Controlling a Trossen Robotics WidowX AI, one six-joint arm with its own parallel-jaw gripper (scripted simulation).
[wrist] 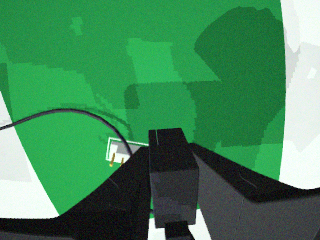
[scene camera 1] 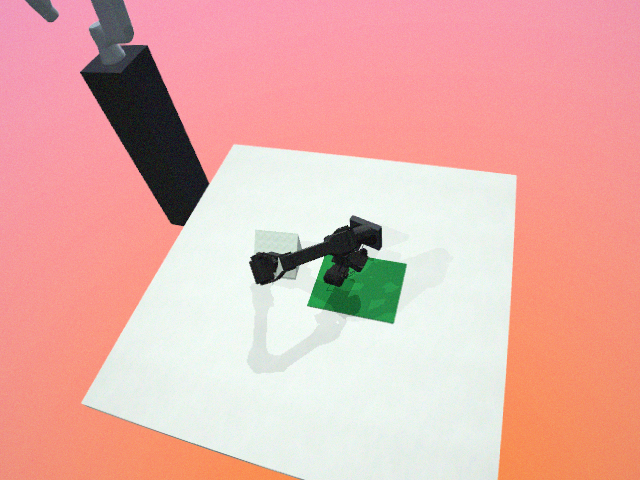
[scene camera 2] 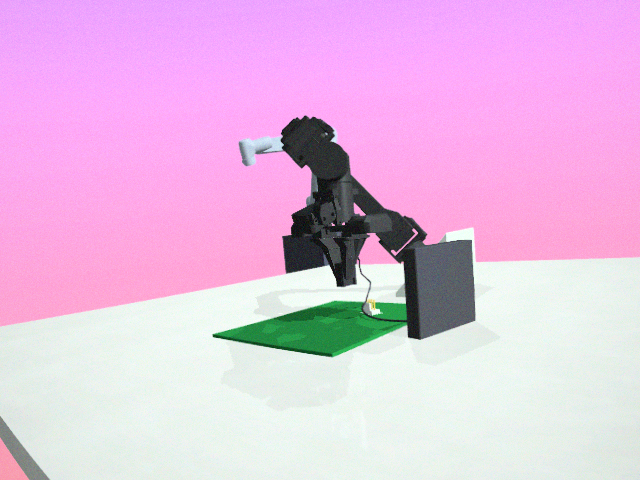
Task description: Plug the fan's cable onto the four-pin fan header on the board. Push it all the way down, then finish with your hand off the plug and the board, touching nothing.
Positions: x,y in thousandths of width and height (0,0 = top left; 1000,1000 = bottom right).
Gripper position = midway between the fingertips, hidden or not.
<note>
In view: the gripper (scene camera 2: 537,580), a dark square fan (scene camera 2: 687,597) and a green board (scene camera 2: 515,686).
The gripper also shows in the wrist view (wrist: 523,640) and in scene camera 1 (scene camera 1: 538,572). The green board shows as well in the wrist view (wrist: 692,327) and in scene camera 1 (scene camera 1: 585,611).
</note>
